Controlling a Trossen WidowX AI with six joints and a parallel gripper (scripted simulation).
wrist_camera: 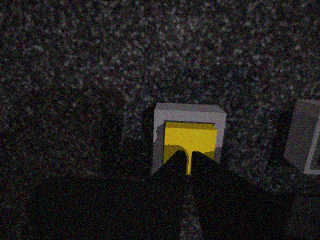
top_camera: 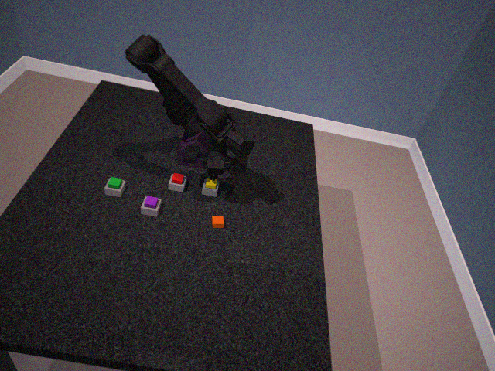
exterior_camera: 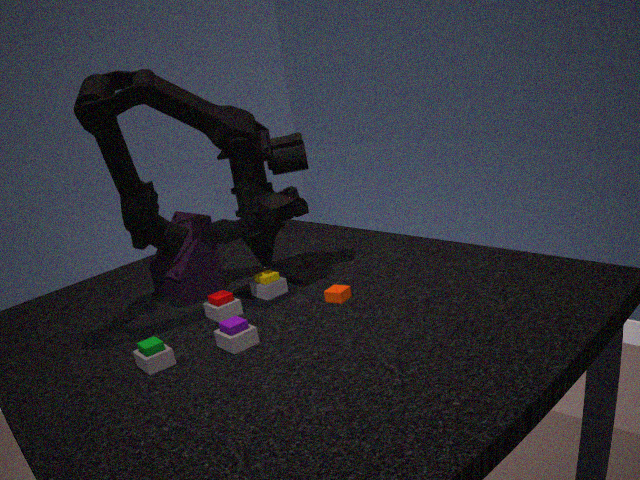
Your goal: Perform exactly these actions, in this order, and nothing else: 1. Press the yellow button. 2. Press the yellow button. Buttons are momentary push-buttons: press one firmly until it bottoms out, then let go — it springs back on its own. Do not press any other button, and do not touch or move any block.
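The yellow button is 2 cm below my gripper tip. Round my gripper tip: purple button (16 cm to the right, 13 cm ahead, 2 cm below); orange block (13 cm ahead, 4 cm to the left, 4 cm below); red button (11 cm to the right, 2 cm below, 1 cm ahead).
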